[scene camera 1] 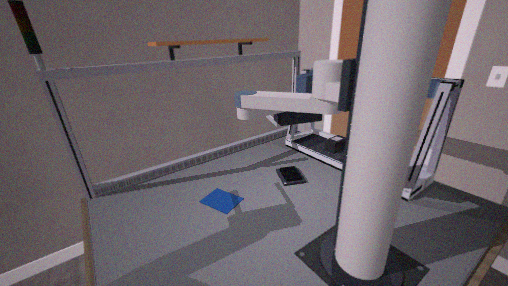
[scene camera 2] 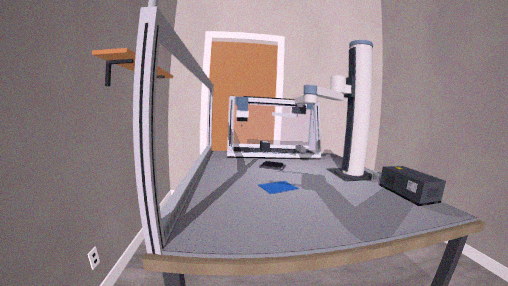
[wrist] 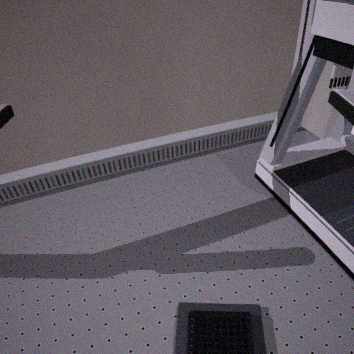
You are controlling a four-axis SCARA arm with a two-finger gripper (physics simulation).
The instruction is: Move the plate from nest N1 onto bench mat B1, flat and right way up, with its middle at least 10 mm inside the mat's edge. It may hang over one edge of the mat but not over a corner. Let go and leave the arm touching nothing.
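Where they show: gripper, fingertip midpoint: [scene camera 2: 274,114] [wrist: 166,80]; arm's base, origin of the base link: [scene camera 1: 357,263] [scene camera 2: 352,175].
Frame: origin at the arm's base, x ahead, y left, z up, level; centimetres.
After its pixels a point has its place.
Note:
A black plate [scene camera 1: 291,174] @[y -18.4, x 51.2, z 3.7 cm] [scene camera 2: 273,164] @[y -15.4, x 53.3, z 3.9 cm] [wrist: 221,334] @[y -20.9, x 55.8, z 2.8 cm] with a fine grid on top lies flat in the dark grey nest N1 [wrist: 182,331] @[y -16.3, x 58.3, z 2.5 cm]; the wrist view's lower edge cuts off both. The blue bench mat B1 [scene camera 1: 221,200] @[y 20.8, x 57.3, z 1.5 cm] [scene camera 2: 278,187] @[y 21.8, x 57.8, z 1.5 cm] lies on the table, nearer to scene camera 2 than the nest; a shadow crosses part of it. It does not show in the wrist view. My gripper [scene camera 1: 288,119] @[y -15.3, x 54.7, z 37.5 cm] [wrist: 166,80] @[y -15.3, x 54.7, z 37.5 cm] is open and empty, held high above the table. Its dark fingertips stand far apart at the wrist view's left and right edges. Part of it is hidden in scene camera 1.
A framed machine [scene camera 1: 317,156] @[y -45.0, x 56.5, z 3.8 cm] [scene camera 2: 274,155] @[y -45.0, x 46.6, z 3.9 cm] [wrist: 300,206] @[y -45.0, x 69.8, z 4.9 cm] with a dark deck stands beyond the nest. A slotted rail [scene camera 1: 190,161] @[y 18.7, x 100.4, z 4.0 cm] [wrist: 135,157] @[y -20.5, x 100.4, z 4.0 cm] runs along the wall side. The arm's column [scene camera 1: 385,140] @[y 6.2, x -4.2, z 47.9 cm] [scene camera 2: 361,110] @[y 6.8, x 3.2, z 43.9 cm] and a dark box [scene camera 2: 412,185] @[y 48.9, x -3.2, z 9.4 cm] stand on the table [scene camera 2: 240,227] @[y 58.5, x 78.2, z 1.3 cm].

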